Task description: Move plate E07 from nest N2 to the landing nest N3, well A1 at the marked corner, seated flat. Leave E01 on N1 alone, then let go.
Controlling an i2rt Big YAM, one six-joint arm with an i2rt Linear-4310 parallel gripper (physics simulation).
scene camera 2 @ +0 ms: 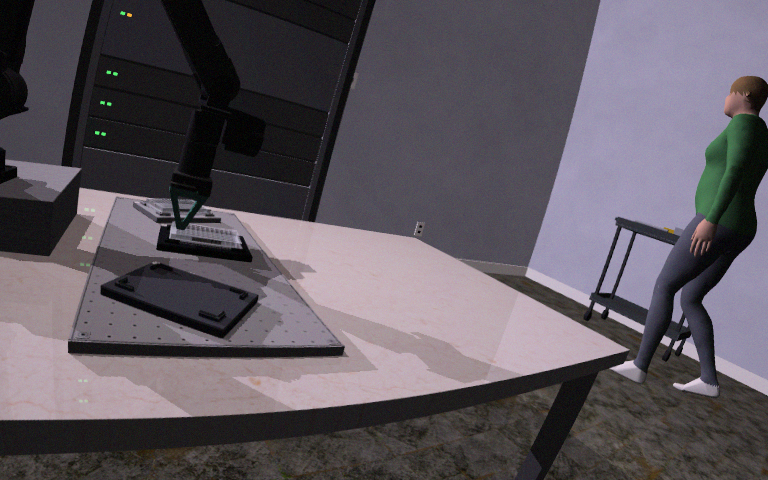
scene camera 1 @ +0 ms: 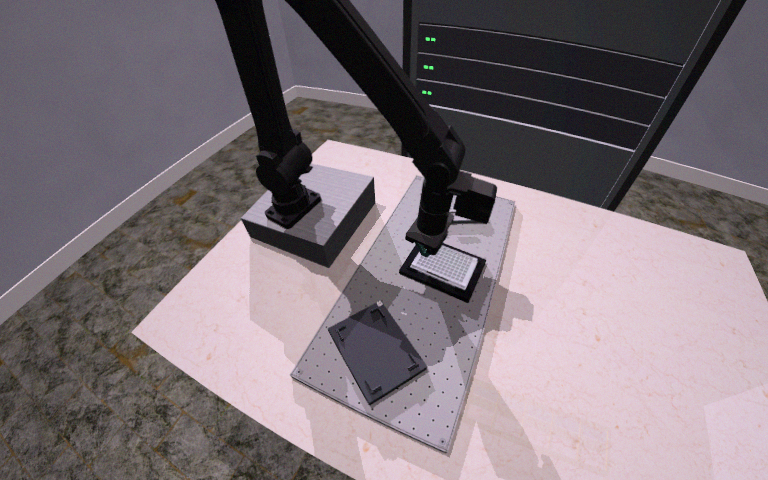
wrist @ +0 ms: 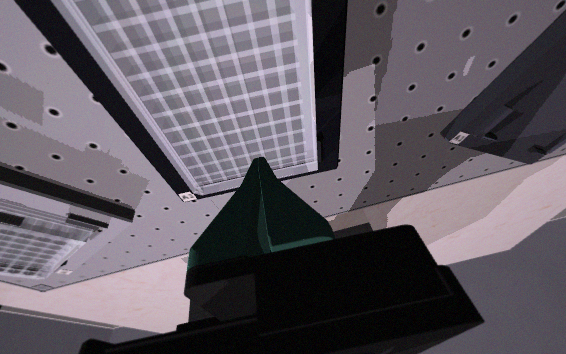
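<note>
Plate E07, clear with a white grid, lies in the black nest N2. My gripper is shut and empty; its green fingertips are together at the plate's end near the A1 label. Whether the tips touch the plate I cannot tell. In scene camera 1 the arm partly hides them. The landing nest N3 is dark grey, turned at an angle, with corner brackets and no plate. Plate E01 sits on nest N1.
The nests stand on a perforated metal board on the pale table. The arm's grey base block is beside the board. A person in green stands by a cart beyond the table.
</note>
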